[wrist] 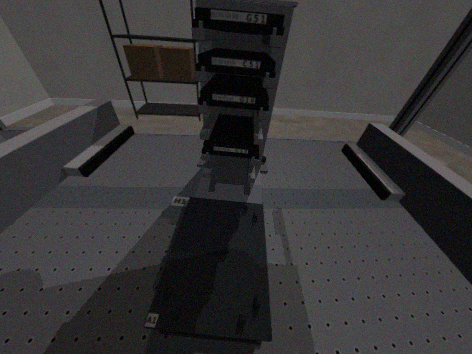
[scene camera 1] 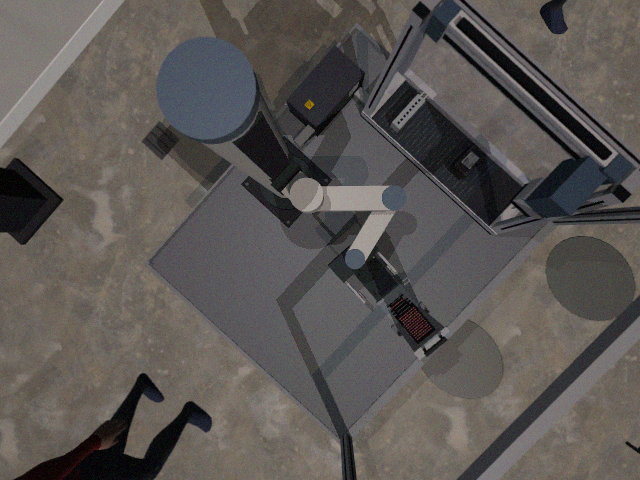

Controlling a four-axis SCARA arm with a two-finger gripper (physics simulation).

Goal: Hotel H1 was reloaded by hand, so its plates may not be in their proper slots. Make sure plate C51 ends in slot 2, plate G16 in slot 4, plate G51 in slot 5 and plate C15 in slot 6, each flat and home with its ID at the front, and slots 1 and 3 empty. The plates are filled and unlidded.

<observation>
In view: my gripper (scene camera 1: 380,287) and a dark flat stand (scene camera 1: 376,279).
My gripper is seen too in the wrist view (wrist: 240,126). The dark flat stand shows as well in the wrist view (wrist: 217,265).
</observation>
